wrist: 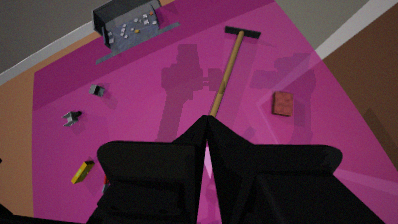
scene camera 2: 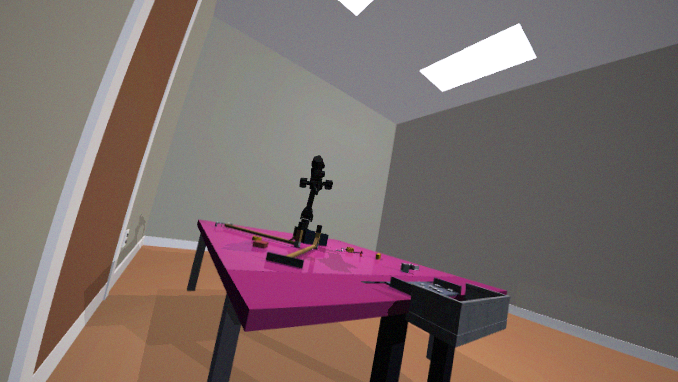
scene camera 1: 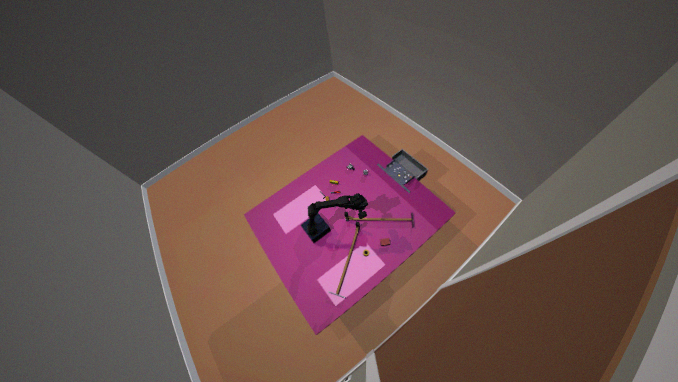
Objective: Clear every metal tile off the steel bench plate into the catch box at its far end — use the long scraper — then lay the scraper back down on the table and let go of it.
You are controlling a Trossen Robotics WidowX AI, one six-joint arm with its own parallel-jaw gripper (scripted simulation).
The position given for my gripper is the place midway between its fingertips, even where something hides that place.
Observation:
My gripper (wrist: 206, 119) is shut, with nothing in its grasp. Further things: a long scraper (wrist: 241, 33).

